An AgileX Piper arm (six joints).
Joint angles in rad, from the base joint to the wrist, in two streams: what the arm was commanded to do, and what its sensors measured. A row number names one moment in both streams.
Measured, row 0: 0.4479, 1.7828, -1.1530, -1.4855, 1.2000, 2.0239
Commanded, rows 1 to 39: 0.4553, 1.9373, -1.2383, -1.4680, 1.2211, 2.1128; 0.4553, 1.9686, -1.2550, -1.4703, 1.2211, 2.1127; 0.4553, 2.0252, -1.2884, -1.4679, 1.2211, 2.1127; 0.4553, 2.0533, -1.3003, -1.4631, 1.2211, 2.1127; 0.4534, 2.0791, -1.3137, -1.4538, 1.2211, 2.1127; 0.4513, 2.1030, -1.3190, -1.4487, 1.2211, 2.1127; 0.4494, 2.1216, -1.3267, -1.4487, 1.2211, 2.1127; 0.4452, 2.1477, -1.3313, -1.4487, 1.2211, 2.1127; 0.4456, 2.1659, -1.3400, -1.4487, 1.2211, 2.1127; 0.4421, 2.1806, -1.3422, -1.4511, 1.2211, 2.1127; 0.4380, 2.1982, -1.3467, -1.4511, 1.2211, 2.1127; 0.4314, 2.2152, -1.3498, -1.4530, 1.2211, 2.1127; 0.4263, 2.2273, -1.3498, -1.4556, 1.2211, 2.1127; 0.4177, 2.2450, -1.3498, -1.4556, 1.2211, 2.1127; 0.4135, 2.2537, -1.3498, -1.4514, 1.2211, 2.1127; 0.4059, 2.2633, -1.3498, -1.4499, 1.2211, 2.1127; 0.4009, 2.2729, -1.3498, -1.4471, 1.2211, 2.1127; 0.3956, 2.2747, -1.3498, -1.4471, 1.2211, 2.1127; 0.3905, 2.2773, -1.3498, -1.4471, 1.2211, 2.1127; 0.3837, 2.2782, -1.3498, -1.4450, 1.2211, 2.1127; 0.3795, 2.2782, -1.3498, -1.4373, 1.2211, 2.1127; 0.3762, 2.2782, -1.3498, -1.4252, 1.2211, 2.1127; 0.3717, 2.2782, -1.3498, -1.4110, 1.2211, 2.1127; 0.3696, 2.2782, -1.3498, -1.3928, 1.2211, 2.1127; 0.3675, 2.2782, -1.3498, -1.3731, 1.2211, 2.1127; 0.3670, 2.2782, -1.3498, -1.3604, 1.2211, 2.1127; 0.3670, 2.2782, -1.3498, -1.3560, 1.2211, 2.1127; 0.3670, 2.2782, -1.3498, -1.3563, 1.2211, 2.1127; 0.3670, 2.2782, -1.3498, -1.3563, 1.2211, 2.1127; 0.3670, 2.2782, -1.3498, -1.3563, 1.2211, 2.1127; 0.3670, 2.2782, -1.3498, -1.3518, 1.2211, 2.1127; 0.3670, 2.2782, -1.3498, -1.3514, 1.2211, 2.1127; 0.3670, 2.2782, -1.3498, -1.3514, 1.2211, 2.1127; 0.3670, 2.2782, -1.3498, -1.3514, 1.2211, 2.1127; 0.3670, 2.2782, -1.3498, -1.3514, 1.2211, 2.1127; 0.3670, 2.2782, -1.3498, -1.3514, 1.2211, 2.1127; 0.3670, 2.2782, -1.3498, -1.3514, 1.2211, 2.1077; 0.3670, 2.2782, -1.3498, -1.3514, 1.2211, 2.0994; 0.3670, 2.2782, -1.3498, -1.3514, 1.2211, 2.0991
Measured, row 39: 0.3682, 2.2862, -1.3437, -1.3437, 1.1977, 2.1112
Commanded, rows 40 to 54: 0.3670, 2.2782, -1.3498, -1.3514, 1.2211, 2.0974; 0.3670, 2.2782, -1.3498, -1.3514, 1.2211, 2.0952; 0.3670, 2.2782, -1.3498, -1.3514, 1.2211, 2.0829; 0.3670, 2.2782, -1.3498, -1.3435, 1.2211, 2.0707; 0.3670, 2.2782, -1.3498, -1.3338, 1.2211, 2.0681; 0.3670, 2.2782, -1.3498, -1.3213, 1.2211, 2.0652; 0.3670, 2.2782, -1.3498, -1.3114, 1.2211, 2.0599; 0.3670, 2.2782, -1.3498, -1.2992, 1.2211, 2.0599; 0.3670, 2.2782, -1.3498, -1.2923, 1.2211, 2.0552; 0.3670, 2.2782, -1.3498, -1.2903, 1.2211, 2.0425; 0.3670, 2.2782, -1.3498, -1.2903, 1.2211, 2.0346; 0.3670, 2.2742, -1.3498, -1.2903, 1.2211, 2.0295; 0.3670, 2.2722, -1.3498, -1.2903, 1.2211, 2.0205; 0.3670, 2.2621, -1.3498, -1.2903, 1.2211, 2.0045; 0.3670, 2.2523, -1.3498, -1.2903, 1.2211, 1.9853
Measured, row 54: 0.3682, 2.2862, -1.3453, -1.2887, 1.2000, 2.0364
